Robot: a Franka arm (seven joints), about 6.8 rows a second.
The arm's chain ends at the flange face. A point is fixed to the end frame.
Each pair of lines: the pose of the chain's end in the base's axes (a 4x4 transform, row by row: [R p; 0 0 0 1], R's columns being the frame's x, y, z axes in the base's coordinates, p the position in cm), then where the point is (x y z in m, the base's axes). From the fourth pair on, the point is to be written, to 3 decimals.
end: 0.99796, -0.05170, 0.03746, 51.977; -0.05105, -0.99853, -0.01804, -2.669; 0.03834, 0.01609, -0.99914, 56.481; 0, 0, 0, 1
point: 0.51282 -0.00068 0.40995
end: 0.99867, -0.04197, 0.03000, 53.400; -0.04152, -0.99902, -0.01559, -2.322; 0.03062, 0.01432, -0.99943, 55.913; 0, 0, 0, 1
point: 0.52562 0.00304 0.40438
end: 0.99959, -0.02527, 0.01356, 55.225; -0.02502, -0.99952, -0.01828, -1.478; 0.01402, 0.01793, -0.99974, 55.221; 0, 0, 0, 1
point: 0.54085 0.01085 0.39755
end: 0.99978, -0.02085, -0.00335, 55.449; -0.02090, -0.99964, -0.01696, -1.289; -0.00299, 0.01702, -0.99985, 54.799; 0, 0, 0, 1
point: 0.540 0.013 0.394
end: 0.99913, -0.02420, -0.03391, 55.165; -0.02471, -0.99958, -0.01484, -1.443; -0.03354, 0.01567, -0.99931, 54.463; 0, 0, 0, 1
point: 0.533 0.012 0.391
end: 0.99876, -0.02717, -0.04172, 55.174; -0.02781, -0.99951, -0.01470, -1.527; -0.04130, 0.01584, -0.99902, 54.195; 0, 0, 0, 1
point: 0.532 0.011 0.388
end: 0.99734, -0.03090, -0.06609, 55.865; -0.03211, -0.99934, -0.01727, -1.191; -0.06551, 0.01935, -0.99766, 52.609; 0, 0, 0, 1
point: 0.535 0.014 0.373
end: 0.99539, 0.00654, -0.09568, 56.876; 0.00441, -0.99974, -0.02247, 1.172; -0.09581, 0.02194, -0.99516, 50.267; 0, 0, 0, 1
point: 0.540 0.036 0.350
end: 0.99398, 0.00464, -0.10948, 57.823; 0.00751, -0.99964, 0.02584, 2.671; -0.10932, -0.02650, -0.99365, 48.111; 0, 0, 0, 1
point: 0.547 0.059 0.330
